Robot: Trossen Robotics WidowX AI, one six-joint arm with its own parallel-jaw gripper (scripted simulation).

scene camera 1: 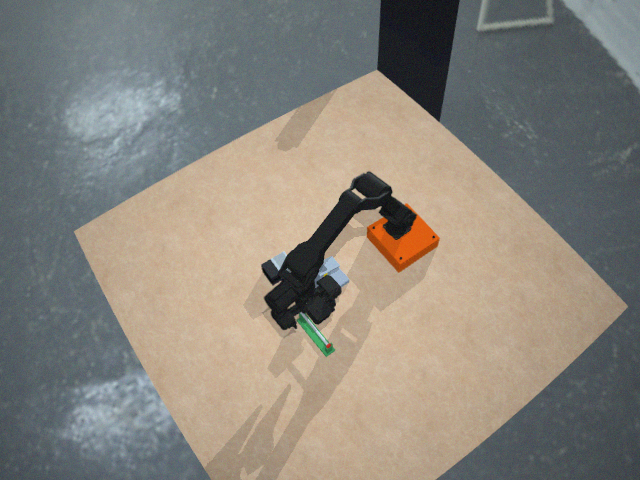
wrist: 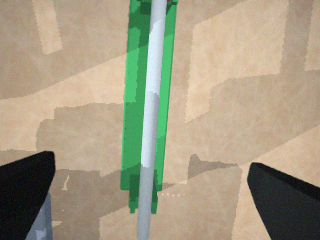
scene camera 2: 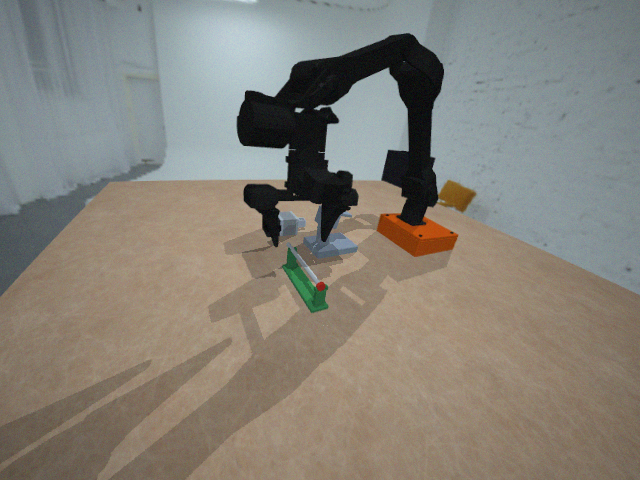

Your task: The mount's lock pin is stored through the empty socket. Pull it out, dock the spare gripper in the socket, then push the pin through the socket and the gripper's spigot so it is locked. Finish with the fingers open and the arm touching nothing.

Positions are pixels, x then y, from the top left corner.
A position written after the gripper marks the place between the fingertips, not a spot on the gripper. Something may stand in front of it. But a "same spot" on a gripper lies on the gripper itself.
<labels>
The gripper shows in scene camera 1 (309,318), in the wrist view and in scene camera 2. One and the same spot on the gripper: (wrist: 279,198) is (scene camera 2: 277,234).
</labels>
